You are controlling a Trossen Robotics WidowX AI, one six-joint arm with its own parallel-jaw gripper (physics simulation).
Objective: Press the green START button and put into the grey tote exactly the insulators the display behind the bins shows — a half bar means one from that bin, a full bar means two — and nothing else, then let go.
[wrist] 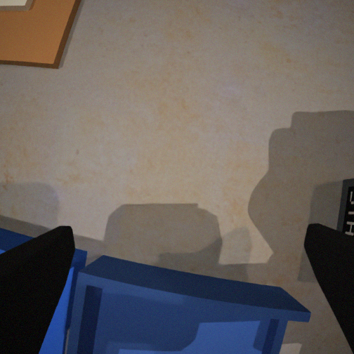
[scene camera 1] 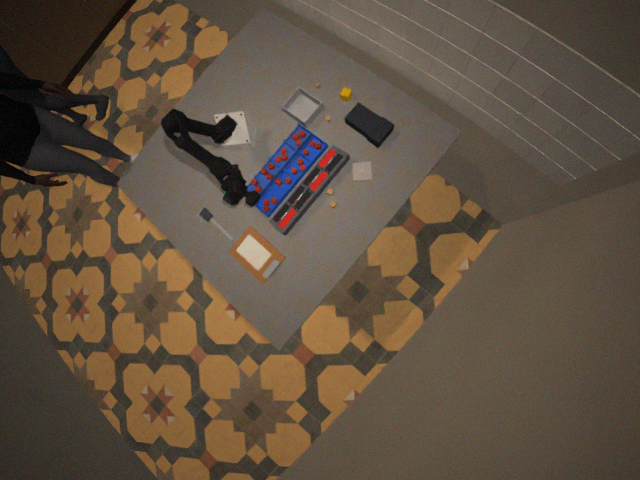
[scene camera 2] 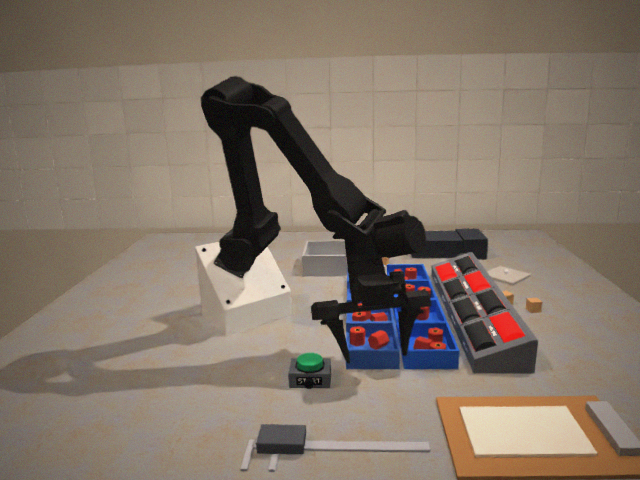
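Where they show: gripper, fingertip midpoint: (scene camera 1: 244,202) (scene camera 2: 376,359); arm's base, origin of the base link: (scene camera 1: 228,123) (scene camera 2: 234,260).
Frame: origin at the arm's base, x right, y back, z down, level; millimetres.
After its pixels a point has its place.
My gripper (scene camera 2: 376,357) @(x 234, y -277, z 90 mm) (wrist: 192,237) is open and empty, its fingers spread around the near end of the left blue bin column, low by the front wall. Two columns of blue bins (scene camera 1: 279,198) @(x 115, y -392, z 115 mm) (scene camera 2: 434,360) @(x 213, y -372, z 104 mm) (wrist: 195,295) hold red insulators; the arm hides part of them. The START button (scene camera 1: 224,192) @(x 263, y -167, z 80 mm) (scene camera 2: 310,362) @(x 262, y -174, z 81 mm) has a green cap; its box edge (wrist: 348,212) shows in the wrist view. The grey tote (scene camera 1: 294,116) @(x -228, y -197, z 74 mm) (scene camera 2: 324,266) @(x -228, y -168, z 94 mm) looks empty in scene camera 1. The sloped display (scene camera 1: 302,200) (scene camera 2: 504,361) shows three red bars among black panels; exact bar lengths are unclear.
A caliper (scene camera 1: 205,214) @(x 410, y -149, z 101 mm) (scene camera 2: 281,438) @(x 420, y -149, z 100 mm) and a clipboard (scene camera 1: 264,281) @(x 450, y -594, z 114 mm) (scene camera 2: 448,439) @(x 399, y -364, z 115 mm) (wrist: 30,47) lie at the front. A dark case (scene camera 1: 369,124) @(x -401, y -508, z 67 mm) (scene camera 2: 448,245) @(x -359, y -493, z 81 mm), a yellow cube (scene camera 1: 345,94) @(x -459, y -319, z 78 mm), small orange cubes (scene camera 2: 533,304) @(x -8, y -605, z 101 mm) and a pale plate (scene camera 1: 361,171) @(x -217, y -612, z 104 mm) (scene camera 2: 509,274) @(x -217, y -617, z 113 mm) lie farther back.
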